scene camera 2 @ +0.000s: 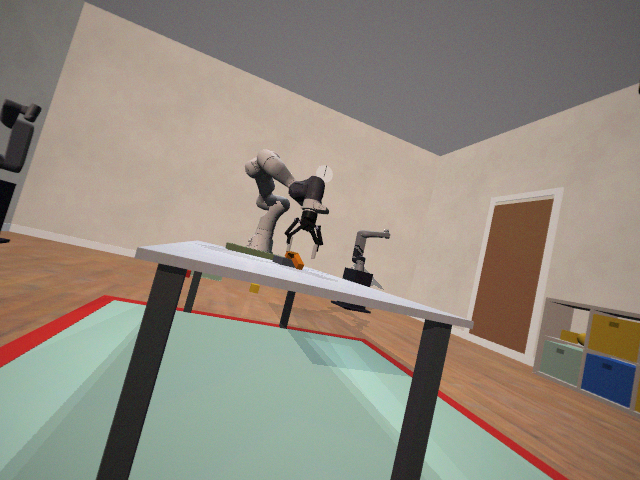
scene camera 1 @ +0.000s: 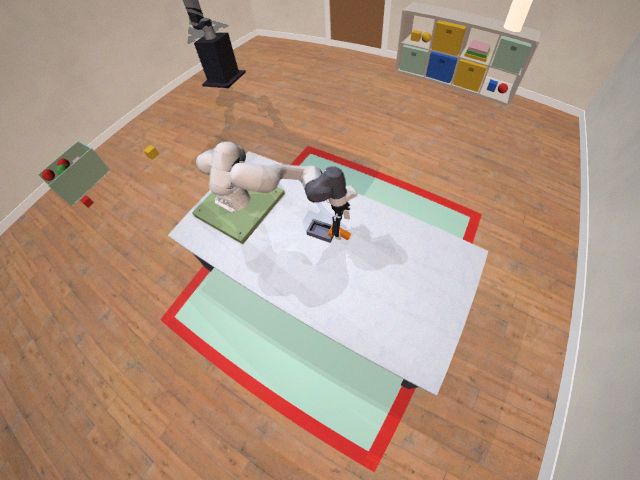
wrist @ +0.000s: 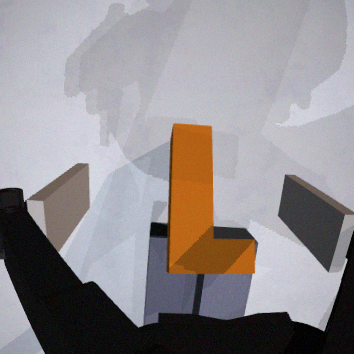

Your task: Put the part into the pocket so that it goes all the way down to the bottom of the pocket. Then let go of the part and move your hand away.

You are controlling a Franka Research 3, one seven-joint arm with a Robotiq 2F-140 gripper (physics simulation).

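Note:
The orange L-shaped part (scene camera 1: 345, 234) (scene camera 2: 295, 259) (wrist: 192, 190) lies tilted at one end of the dark grey pocket block (scene camera 1: 316, 237) (scene camera 2: 280, 260) (wrist: 234, 233). Its short-leg end is over the block's rim and its long leg reaches out past the block, sloping down toward the table. It is not down in the pocket. My gripper (scene camera 1: 341, 224) (scene camera 2: 301, 249) (wrist: 187, 190) is wide open and empty, with one finger on each side of the part and apart from it in the wrist view. The near part of the block is hidden by the gripper body in the wrist view.
The block stands on the white table (scene camera 1: 392, 289) (scene camera 2: 361, 293). The arm's green base plate (scene camera 1: 242, 227) (scene camera 2: 248, 250) is on the same table, on the far side of the block from the part. A shelf unit and another robot on a black pedestal (scene camera 1: 217, 57) stand away from the table.

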